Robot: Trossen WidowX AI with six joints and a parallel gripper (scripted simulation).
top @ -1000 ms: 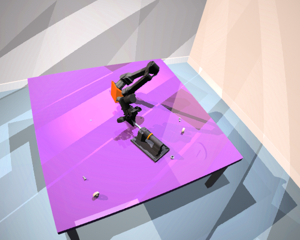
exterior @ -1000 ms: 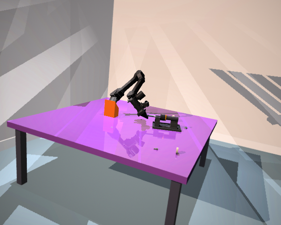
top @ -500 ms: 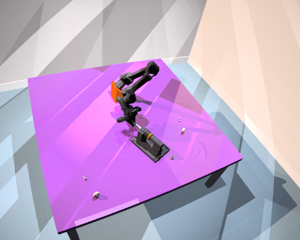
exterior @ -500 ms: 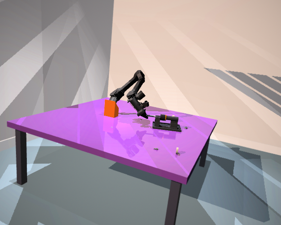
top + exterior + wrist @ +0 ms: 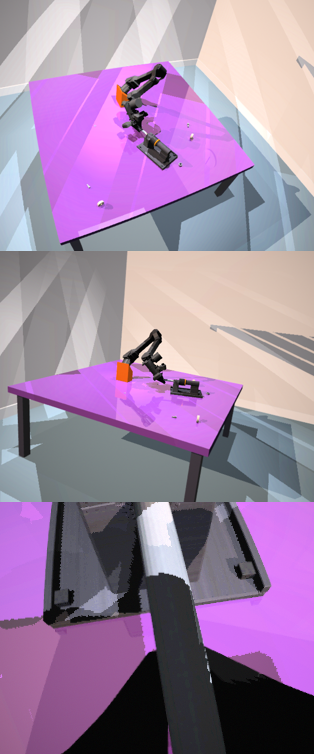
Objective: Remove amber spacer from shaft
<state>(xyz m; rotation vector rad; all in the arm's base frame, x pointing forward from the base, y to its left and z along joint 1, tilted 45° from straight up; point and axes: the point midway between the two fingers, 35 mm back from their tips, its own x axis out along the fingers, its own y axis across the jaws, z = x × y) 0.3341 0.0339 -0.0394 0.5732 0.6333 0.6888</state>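
Right now my gripper tip is 50 mm short of the silver shaft, 20 mm to the right of it and 20 mm below it. The rest, counted from my gripper tip: screw 260 mm ahead, 410 mm to the right, 50 mm below; black fixture 150 mm ahead, 70 mm to the left, 10 mm below; amber spacer 130 mm ahead, 60 mm to the left, 20 mm above.
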